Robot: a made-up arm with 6 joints. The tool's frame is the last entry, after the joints.
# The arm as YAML. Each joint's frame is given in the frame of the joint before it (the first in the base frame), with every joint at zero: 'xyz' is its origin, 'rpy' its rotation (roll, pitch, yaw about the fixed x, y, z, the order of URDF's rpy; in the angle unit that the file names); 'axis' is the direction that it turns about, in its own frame. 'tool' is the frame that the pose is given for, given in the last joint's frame.
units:
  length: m
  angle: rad
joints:
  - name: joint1
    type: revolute
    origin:
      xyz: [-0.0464, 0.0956, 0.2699]
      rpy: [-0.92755, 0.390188, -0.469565]
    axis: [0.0, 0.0, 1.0]
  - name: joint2
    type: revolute
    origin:
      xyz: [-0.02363, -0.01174, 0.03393]
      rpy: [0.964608, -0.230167, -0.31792]
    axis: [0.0, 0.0, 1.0]
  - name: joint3
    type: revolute
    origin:
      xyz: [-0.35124, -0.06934, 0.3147]
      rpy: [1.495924, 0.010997, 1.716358]
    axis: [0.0, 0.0, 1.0]
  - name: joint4
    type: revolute
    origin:
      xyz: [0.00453, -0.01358, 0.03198]
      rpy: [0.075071, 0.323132, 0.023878]
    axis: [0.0, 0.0, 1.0]
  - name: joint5
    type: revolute
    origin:
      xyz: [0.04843, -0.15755, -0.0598]
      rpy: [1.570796, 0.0, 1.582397]
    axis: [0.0, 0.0, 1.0]
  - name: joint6
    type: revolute
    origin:
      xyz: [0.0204, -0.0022, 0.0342]
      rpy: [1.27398, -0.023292, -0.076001]
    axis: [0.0, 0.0, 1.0]
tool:
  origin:
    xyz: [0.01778, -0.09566, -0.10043]
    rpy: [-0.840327, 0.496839, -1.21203]
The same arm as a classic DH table. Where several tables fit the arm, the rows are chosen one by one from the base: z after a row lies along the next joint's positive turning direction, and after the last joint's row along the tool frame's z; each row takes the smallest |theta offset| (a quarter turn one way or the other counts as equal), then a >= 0, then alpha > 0; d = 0 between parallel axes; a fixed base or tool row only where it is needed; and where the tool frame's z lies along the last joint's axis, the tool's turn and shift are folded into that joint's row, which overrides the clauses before.
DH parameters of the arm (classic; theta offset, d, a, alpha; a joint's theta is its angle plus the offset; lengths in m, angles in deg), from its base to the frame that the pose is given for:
base (fixed): -42.82 0.2442 -0.099 -56.31
joint1: 0 0.0661 -0.0156 56.31
joint2: -65.7 0.3671 0.0174 -85.71
joint3: 77.41 -0.3477 0.0123 -18.99
joint4: 13.29 -0.0375 0.1581 -90
joint5: -4.76 0.0806 -0.0205 -73
joint6: 88.83 -0.1159 0.0948 -54.09
tool (fixed): 36.05 0.0272 0 0

